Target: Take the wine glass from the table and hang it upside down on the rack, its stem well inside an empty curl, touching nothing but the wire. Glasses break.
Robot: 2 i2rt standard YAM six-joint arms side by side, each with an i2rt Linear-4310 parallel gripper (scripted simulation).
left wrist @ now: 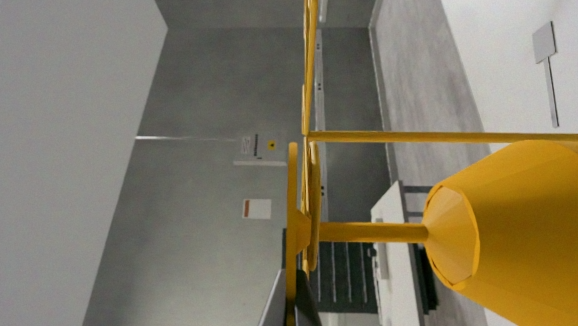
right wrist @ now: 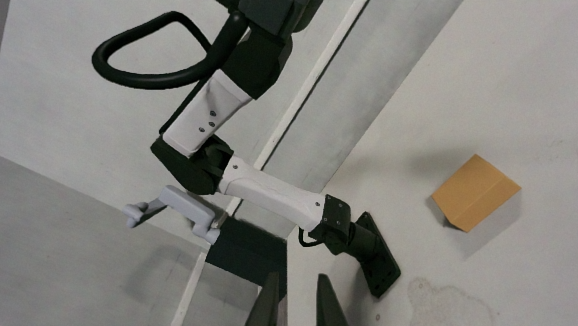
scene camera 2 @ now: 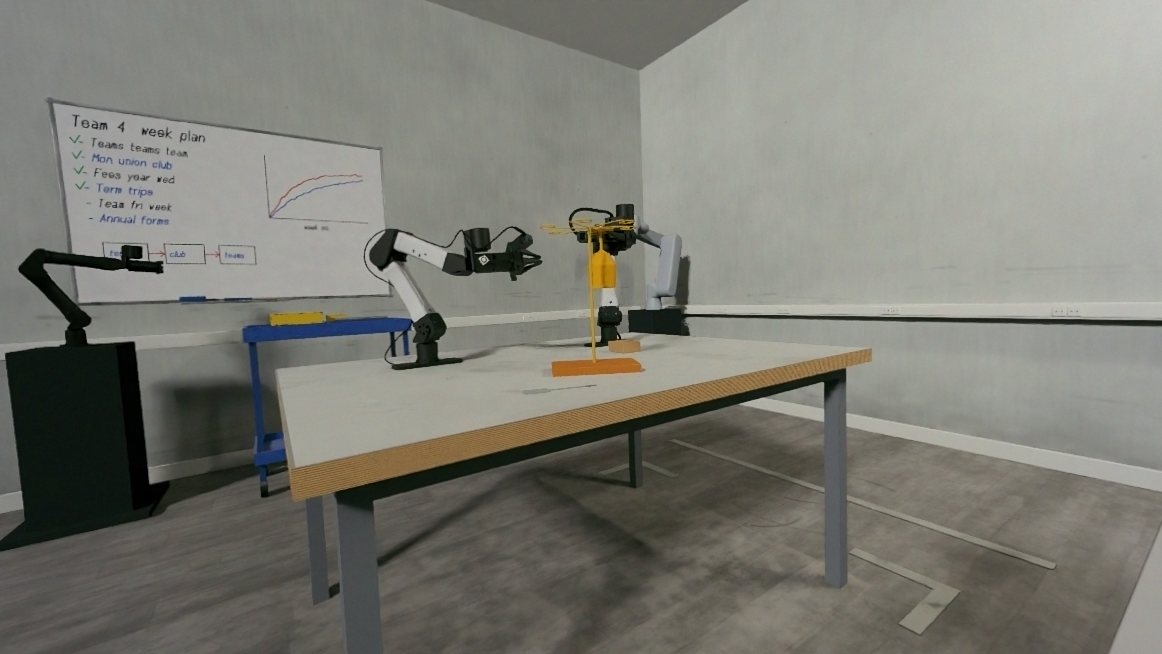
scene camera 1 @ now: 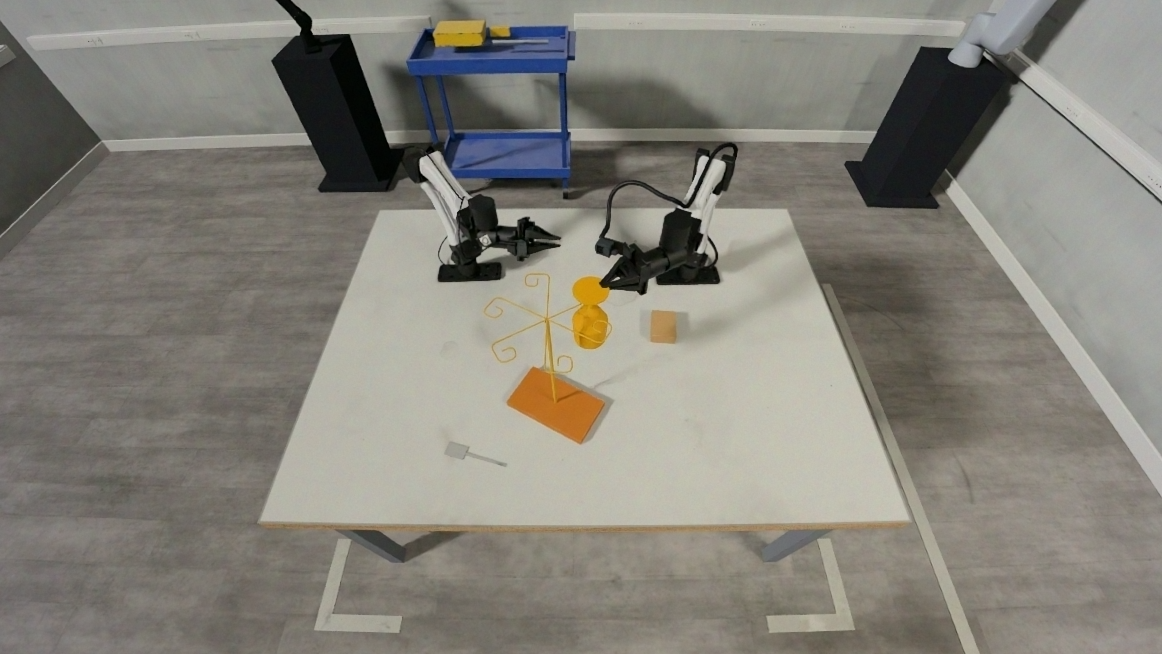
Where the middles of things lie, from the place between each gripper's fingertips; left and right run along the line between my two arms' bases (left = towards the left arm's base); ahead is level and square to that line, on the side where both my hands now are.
I see the yellow wine glass (scene camera 1: 586,290) 2 cm ahead of my left hand (scene camera 1: 600,286), 3 cm to the right of it and 6 cm below it. From my left hand the other things lie so: tan block (scene camera 1: 662,323): 16 cm behind, 18 cm to the left, 36 cm below; flat grey tool (left wrist: 543,39): 23 cm ahead, 31 cm to the right, 37 cm below.
My right gripper (scene camera 2: 541,259) is now 210 mm short of the yellow wine glass and 80 mm to the right of it. The rest, counted from my right hand: tan block 290 mm to the left, 290 mm below, 30 mm ahead; then flat grey tool 420 mm ahead, 310 mm below, 200 mm to the right.
